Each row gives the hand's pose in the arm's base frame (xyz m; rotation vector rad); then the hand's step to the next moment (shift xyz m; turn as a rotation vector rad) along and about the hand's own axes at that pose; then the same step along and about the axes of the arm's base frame.
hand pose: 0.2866 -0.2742 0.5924 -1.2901 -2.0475 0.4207
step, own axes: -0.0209 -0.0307 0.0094 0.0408 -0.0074 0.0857
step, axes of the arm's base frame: -0.0210 -0.0318 0.0035 -0.0755 0.0395 -0.0425
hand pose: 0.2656 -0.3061 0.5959 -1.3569 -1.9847 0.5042
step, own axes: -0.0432 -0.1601 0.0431 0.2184 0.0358 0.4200
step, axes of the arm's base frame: -0.1266 -0.0989 0.0595 -0.3264 0.2383 -0.2492
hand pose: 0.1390 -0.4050 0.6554 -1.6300 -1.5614 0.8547
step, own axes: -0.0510 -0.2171 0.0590 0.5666 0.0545 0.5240
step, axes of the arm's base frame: -0.1671 -0.0446 0.1526 -0.3873 0.5908 -0.3155
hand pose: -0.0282 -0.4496 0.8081 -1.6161 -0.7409 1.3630
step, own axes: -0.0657 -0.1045 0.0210 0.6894 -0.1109 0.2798
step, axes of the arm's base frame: -0.0256 -0.0054 0.1225 -0.1079 0.7117 -0.2184
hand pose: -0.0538 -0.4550 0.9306 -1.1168 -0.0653 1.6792
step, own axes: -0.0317 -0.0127 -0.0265 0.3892 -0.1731 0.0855
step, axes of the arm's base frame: 0.0273 -0.0313 0.0120 0.0691 0.4160 -0.1045
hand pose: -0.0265 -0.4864 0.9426 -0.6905 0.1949 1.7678
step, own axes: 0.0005 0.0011 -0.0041 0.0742 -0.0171 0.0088
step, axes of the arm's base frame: 0.0003 -0.0019 -0.0038 0.0011 0.0708 -0.0294
